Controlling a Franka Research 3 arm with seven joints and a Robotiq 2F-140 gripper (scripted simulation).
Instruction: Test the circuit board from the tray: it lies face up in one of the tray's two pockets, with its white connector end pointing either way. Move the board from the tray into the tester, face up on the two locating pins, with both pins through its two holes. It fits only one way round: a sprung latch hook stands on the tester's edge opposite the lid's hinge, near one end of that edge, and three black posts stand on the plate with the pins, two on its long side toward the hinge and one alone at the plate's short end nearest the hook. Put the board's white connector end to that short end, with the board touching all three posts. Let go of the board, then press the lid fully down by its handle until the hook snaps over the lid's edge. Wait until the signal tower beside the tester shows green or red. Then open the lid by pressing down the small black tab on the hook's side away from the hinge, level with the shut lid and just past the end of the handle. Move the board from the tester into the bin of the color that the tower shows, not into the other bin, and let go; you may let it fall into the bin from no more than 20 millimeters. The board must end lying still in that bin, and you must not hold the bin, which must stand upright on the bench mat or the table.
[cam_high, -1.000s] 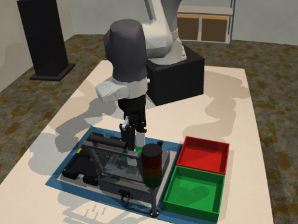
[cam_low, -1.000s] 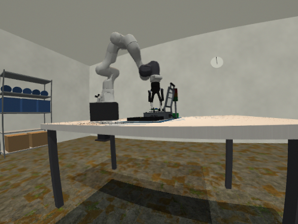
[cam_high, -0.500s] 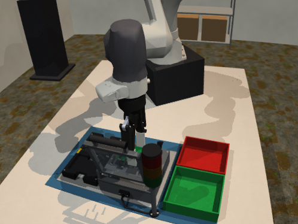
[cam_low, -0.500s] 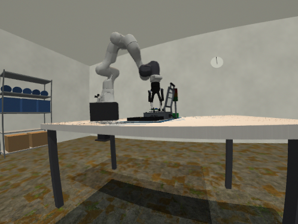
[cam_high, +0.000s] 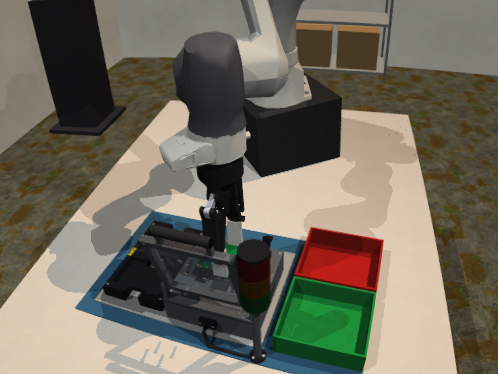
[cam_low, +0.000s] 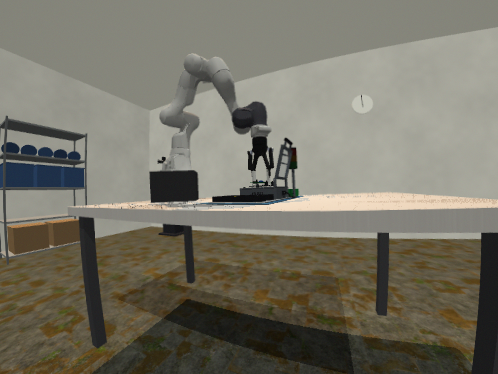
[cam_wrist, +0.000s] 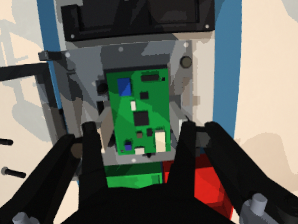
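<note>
Right now my hand is 2 cm above the green circuit board. Round my hand: green bin 19 cm to the left, 9 cm below, 7 cm ahead; tester plate 4 cm below, 1 cm to the left, 1 cm ahead; clear lid 13 cm ahead, 8 cm above, 2 cm to the right.
</note>
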